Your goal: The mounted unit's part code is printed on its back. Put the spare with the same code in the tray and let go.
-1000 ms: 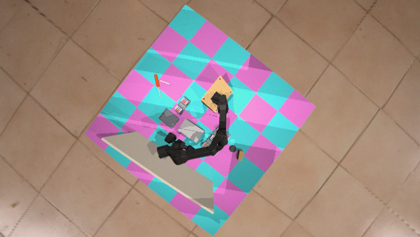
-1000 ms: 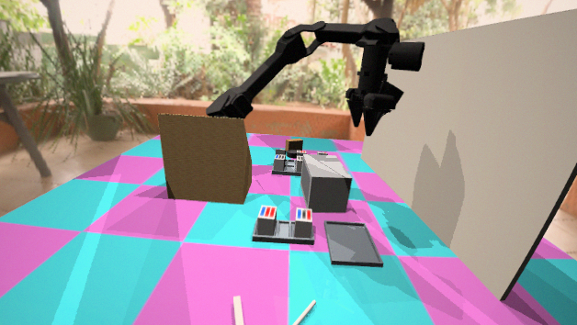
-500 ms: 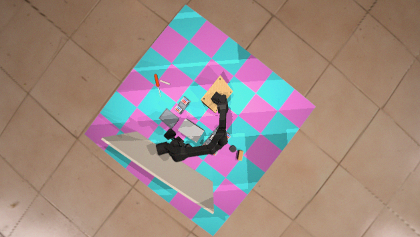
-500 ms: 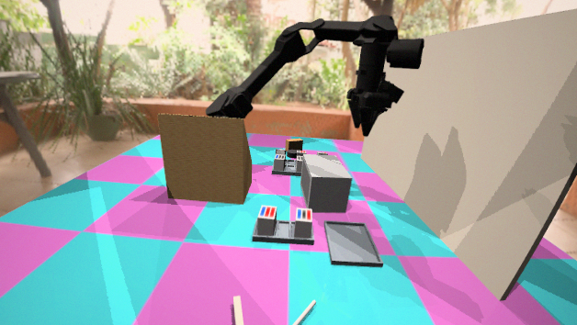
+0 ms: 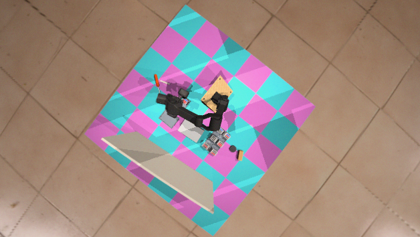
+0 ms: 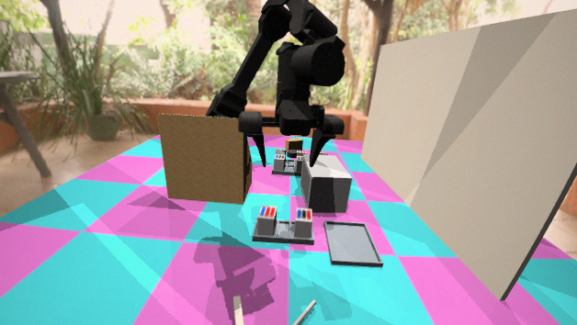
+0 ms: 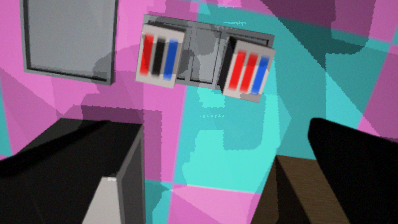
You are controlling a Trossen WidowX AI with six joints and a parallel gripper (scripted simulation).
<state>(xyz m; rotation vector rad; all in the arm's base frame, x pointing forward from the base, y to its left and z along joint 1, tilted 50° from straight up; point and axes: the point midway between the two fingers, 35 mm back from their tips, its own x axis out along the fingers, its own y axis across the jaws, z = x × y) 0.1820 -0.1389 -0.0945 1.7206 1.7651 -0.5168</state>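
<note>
My gripper tip is 15 cm above the holder rack and 1 cm to the left of it. From my gripper tip the other things lie so: tall wall panel 36 cm ahead, 18 cm to the left, 7 cm above; then grey tray 15 cm below, 14 cm ahead, 3 cm to the right; then grey mounted unit 17 cm to the left, 10 cm below, 10 cm ahead.
</note>
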